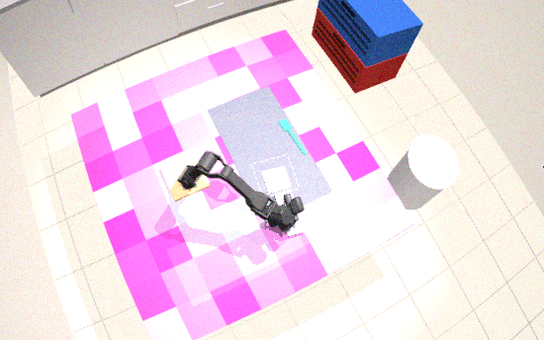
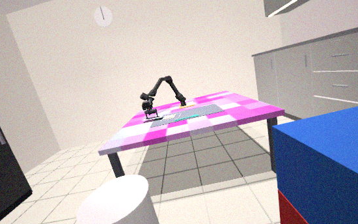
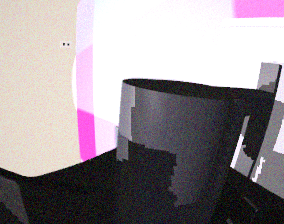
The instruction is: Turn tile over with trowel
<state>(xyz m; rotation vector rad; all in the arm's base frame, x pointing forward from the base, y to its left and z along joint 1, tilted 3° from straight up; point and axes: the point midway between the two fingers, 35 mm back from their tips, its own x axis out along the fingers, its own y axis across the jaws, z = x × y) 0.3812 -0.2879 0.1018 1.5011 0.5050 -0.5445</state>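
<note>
Now: the teal trowel 400 mm to the left of my gripper tip, 120 mm ahead of it and 70 mm below it. From my gripper tip the other things lie so: white tile (190 mm to the left, 70 mm below, 20 mm behind).
</note>
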